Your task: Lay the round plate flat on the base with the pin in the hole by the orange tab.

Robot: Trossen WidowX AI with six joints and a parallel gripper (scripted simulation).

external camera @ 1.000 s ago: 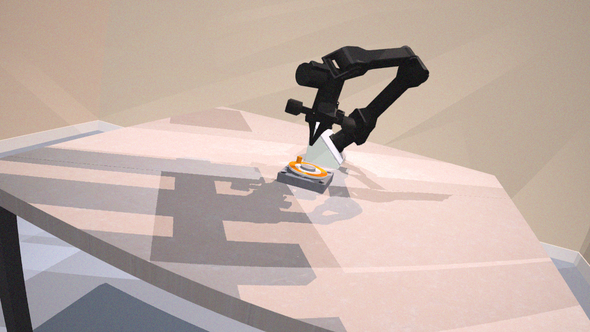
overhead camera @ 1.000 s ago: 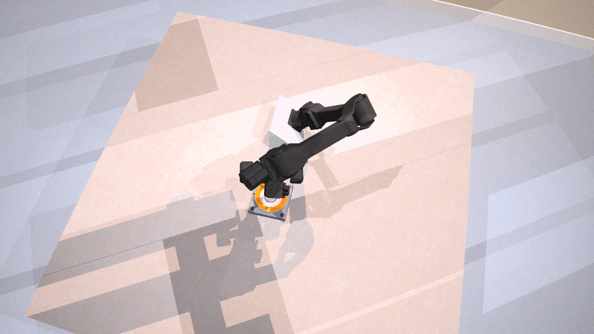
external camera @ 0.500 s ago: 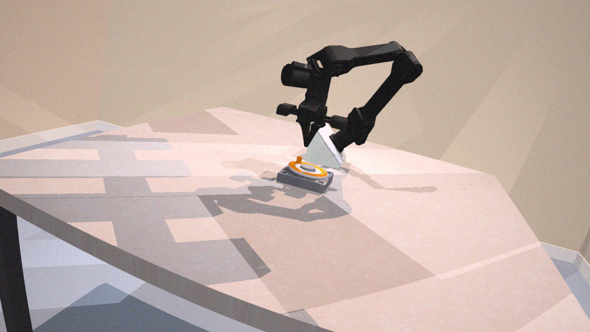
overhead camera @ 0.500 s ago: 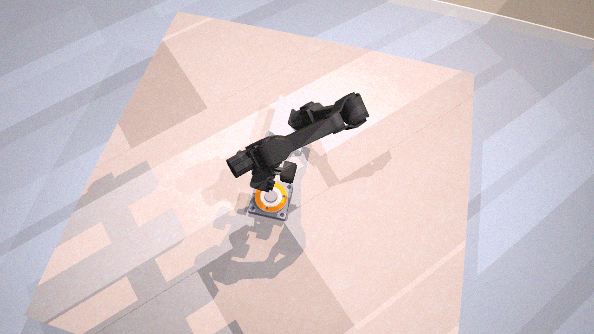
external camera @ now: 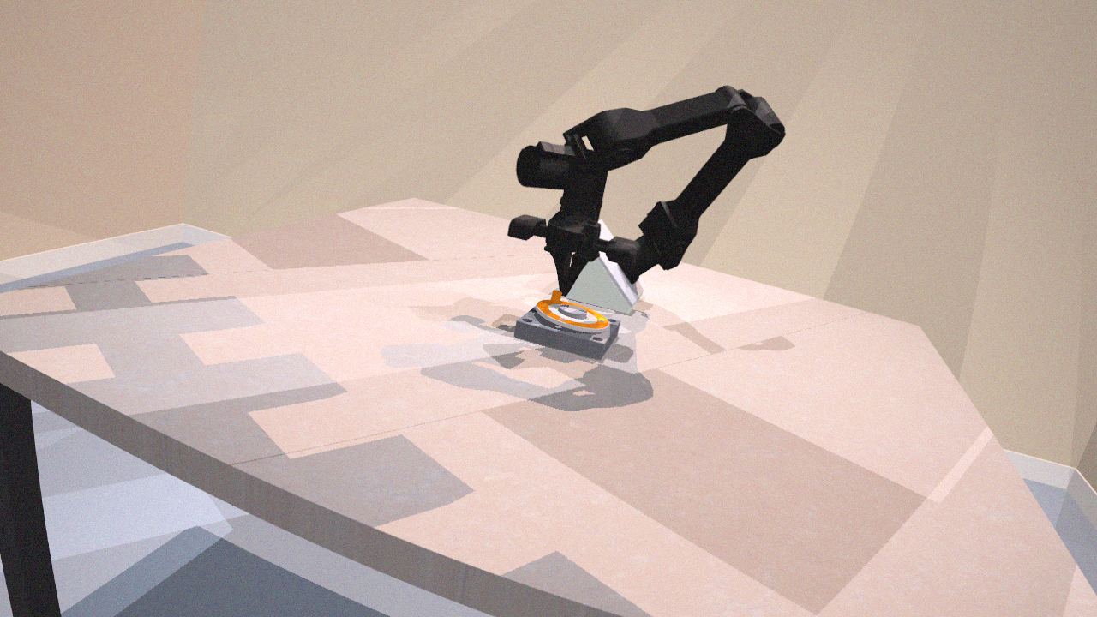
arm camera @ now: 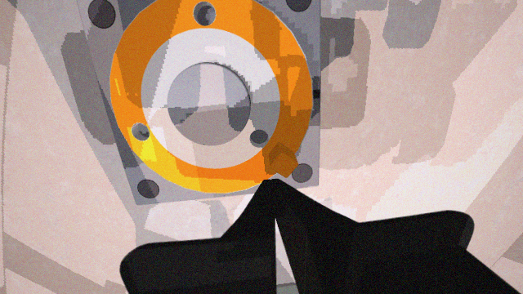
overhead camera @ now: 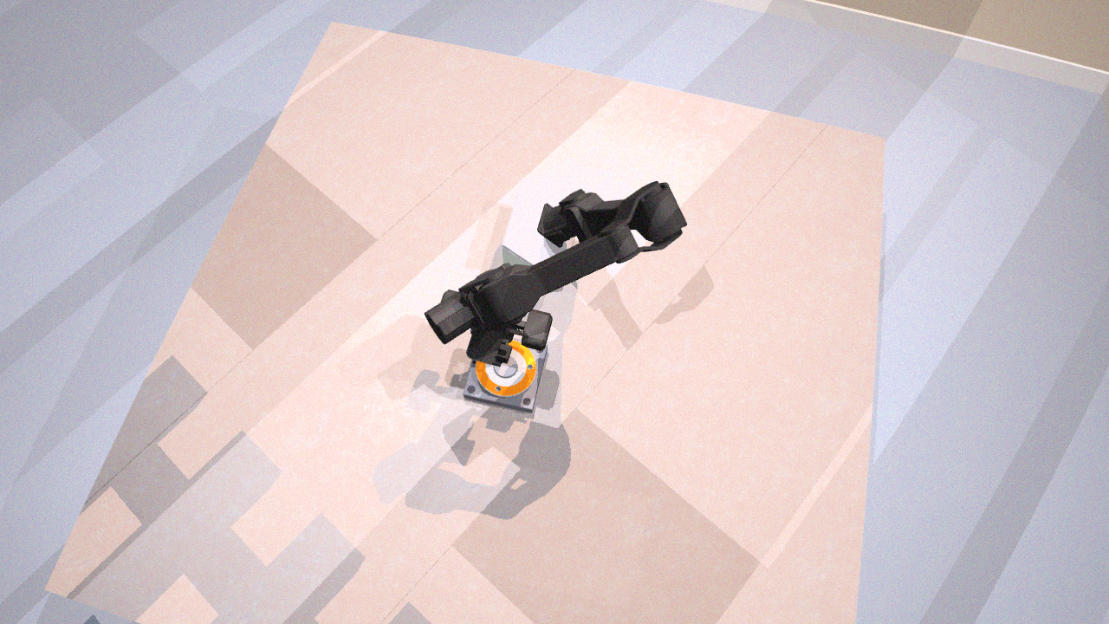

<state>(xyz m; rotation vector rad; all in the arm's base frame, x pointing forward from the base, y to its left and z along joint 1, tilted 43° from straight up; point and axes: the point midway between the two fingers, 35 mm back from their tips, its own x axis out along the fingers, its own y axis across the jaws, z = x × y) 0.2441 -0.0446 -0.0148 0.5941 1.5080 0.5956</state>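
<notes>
The square grey base is 4 cm ahead of my gripper tip, 3 cm to the left of it and 2 cm below it.
</notes>
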